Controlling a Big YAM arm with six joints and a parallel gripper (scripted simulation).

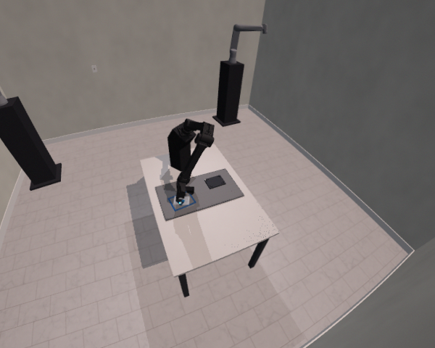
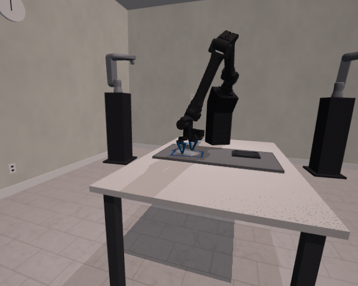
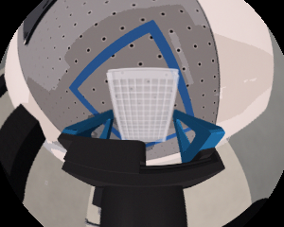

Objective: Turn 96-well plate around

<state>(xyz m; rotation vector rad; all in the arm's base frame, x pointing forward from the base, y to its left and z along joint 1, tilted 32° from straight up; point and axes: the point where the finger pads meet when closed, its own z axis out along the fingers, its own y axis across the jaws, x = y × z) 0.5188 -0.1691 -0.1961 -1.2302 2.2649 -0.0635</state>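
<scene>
My hand is 1 cm above the 96-well plate. Also, from my hand: dark plate nest N1: 36 cm to the left, 7 cm behind, 1 cm below.
</scene>
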